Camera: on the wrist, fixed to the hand. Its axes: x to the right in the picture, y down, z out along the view.
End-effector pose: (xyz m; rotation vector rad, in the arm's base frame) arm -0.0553 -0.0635 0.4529 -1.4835 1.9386 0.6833
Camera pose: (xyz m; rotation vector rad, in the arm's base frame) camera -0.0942 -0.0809 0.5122 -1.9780 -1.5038 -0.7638
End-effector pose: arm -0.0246 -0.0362 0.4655 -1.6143 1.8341 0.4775
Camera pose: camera -0.0718 -0.0504 0.5194 -1.9742 -1.7221 -0.8557
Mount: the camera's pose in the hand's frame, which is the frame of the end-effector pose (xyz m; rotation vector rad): -0.0237 0.0359 -0.0590 -0.0194 -0.0475 -3.1215
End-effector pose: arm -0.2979 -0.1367 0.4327 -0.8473 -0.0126 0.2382
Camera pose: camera -0.3220 -0.1626 0.3688 -0.0053 -1.2396 -2.6194
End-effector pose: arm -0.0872 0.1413 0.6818 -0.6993 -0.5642 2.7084
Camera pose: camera -0.0433 0.1186 0.6280 0.4223 -0.5159 -0.2693
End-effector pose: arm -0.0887 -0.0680 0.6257 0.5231 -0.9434 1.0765
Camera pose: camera -0.1022 -0.0203 0.5721 1.0508 0.5313 -1.7608
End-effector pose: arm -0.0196 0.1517 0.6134 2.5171 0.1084 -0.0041
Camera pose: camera -0.0417 0.1552 0.6829 -0.1048 2.9591 -1.0010
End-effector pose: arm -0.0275 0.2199 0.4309 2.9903 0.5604 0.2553
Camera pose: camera -0.0473 0.1812 0.4896 -0.5127 2.9059 -0.1697
